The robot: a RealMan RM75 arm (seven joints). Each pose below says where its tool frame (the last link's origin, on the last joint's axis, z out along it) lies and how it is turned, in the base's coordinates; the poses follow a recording.
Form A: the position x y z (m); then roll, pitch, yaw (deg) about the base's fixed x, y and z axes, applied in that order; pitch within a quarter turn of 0, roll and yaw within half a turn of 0.
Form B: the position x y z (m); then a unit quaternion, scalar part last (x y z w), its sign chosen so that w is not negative. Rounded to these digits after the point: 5 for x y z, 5 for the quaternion.
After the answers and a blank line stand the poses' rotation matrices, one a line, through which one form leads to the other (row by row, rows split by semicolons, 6 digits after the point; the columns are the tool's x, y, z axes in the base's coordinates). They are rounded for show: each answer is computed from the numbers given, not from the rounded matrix.
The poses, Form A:
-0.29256 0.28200 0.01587 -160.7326 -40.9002 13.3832
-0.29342 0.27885 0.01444 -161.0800 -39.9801 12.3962
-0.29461 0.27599 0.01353 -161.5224 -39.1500 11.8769
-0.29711 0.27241 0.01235 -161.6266 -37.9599 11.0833
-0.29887 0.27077 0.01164 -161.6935 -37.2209 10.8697
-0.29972 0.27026 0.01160 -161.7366 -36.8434 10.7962
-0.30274 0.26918 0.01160 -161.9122 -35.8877 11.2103
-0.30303 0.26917 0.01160 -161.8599 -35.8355 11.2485
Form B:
-0.29256 0.28200 0.01587 -0.91066 -0.16571 -0.32385 0.19587
-0.29342 0.27885 0.01444 -0.91549 -0.15594 -0.31856 0.18996
-0.29461 0.27599 0.01353 -0.91943 -0.14972 -0.31327 0.18467
-0.29711 0.27241 0.01235 -0.92413 -0.14183 -0.30499 0.18127
-0.29887 0.27077 0.01164 -0.92663 -0.13916 -0.29937 0.17992
-0.29972 0.27026 0.01160 -0.92786 -0.13805 -0.29645 0.17926
-0.30274 0.26918 0.01160 -0.93031 -0.13996 -0.28819 0.17855
-0.30303 0.26917 0.01160 -0.93033 -0.14035 -0.28764 0.17905

0.735325 0.428682 0.524909; 0.174951 -0.868346 0.464077; 0.654743 -0.249414 -0.713515
0.748403 0.406551 0.524031; 0.164495 -0.879195 0.447167; 0.642522 -0.248460 -0.724868
0.758894 0.391013 0.520758; 0.159605 -0.886961 0.433389; 0.631353 -0.245781 -0.735517
0.773736 0.372708 0.512271; 0.151567 -0.894050 0.421548; 0.615110 -0.248523 -0.748249
0.782022 0.365619 0.504741; 0.150165 -0.896528 0.416760; 0.604890 -0.250121 -0.756008
0.786112 0.362470 0.500643; 0.149905 -0.897618 0.414501; 0.599630 -0.250796 -0.759964
0.794710 0.363330 0.486238; 0.157505 -0.897062 0.412882; 0.586198 -0.251536 -0.770131
0.795128 0.364146 0.484942; 0.158139 -0.896487 0.413887; 0.585460 -0.252405 -0.770408

